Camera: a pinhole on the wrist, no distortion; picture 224 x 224 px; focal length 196.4 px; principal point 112.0 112.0 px. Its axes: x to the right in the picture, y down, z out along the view. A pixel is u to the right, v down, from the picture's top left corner.
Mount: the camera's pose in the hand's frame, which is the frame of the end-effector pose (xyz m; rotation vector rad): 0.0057 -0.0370 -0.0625 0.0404 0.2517 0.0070
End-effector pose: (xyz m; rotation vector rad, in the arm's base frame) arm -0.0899 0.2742 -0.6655 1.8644 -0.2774 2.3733
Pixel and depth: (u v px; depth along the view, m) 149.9 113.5 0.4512
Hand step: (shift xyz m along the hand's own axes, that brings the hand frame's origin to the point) 0.2024 -0.0501 0.3526
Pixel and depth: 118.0 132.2 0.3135
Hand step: 0.0930 -0.0169 0.2398
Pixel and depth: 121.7 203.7 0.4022
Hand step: 0.1248 0.1351 0.3294
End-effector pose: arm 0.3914 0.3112 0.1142 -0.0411 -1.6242 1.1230
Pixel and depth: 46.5 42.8 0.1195
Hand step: -0.0030 -0.0842 0.0613
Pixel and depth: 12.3 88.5 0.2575
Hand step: -0.0567 -0.0794 0.2179
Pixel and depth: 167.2 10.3 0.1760
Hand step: 0.0976 -0.1343 0.0918
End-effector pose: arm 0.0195 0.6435 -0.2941 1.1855 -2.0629 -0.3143
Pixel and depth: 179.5 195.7 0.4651
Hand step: 0.2760 0.1448 0.3559
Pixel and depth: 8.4 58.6 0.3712
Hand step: -0.0913 -0.1547 0.3413
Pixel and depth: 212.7 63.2 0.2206
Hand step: 0.1703 -0.0990 0.1206
